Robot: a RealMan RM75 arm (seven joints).
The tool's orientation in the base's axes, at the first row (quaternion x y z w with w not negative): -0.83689 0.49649 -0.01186 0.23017
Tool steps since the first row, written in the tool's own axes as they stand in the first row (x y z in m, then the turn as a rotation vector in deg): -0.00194 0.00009 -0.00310 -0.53 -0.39 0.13; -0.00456 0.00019 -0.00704 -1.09 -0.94 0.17; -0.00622 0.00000 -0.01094 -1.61 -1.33 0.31; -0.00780 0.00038 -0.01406 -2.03 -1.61 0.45; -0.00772 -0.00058 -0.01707 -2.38 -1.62 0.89; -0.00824 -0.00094 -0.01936 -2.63 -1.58 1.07; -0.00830 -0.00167 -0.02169 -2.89 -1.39 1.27
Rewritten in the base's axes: -0.00183 0.00043 0.00314 0.09 0.65 0.15; -0.00422 0.00111 0.00717 0.27 1.35 0.45; -0.00587 0.00112 0.01108 0.36 2.00 0.59; -0.00776 0.00112 0.01404 0.41 2.51 0.66; -0.00767 0.00031 0.01710 0.35 2.97 0.34; -0.00821 0.00004 0.01940 0.24 3.23 0.22; -0.00821 -0.00049 0.02178 0.00 3.45 0.02
